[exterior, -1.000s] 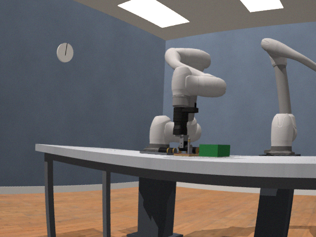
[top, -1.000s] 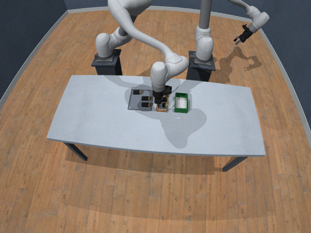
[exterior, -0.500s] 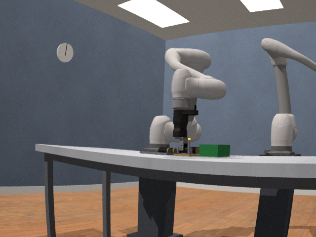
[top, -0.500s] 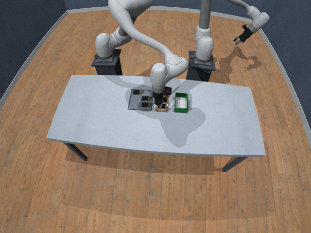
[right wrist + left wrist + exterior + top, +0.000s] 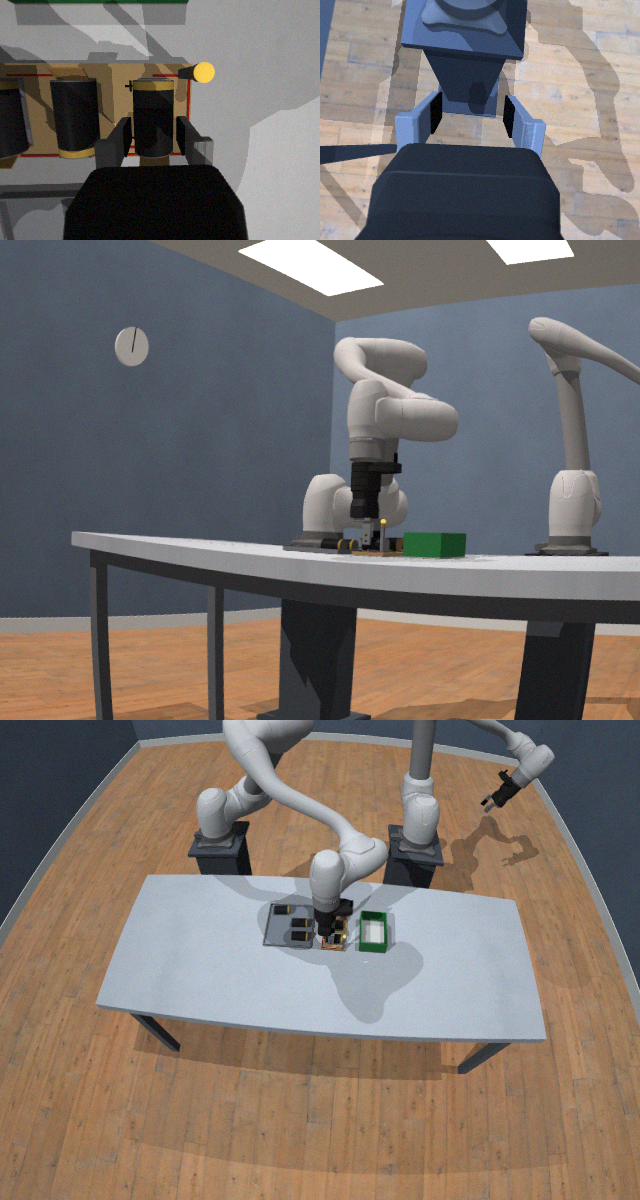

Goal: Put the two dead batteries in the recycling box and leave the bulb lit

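Note:
My right gripper is now 16 cm to the right of the green recycling box, 4 cm past it and 3 cm above it. From my right hand the other things lie so: grey tray (16 cm to the right, 7 cm behind, 4 cm below).

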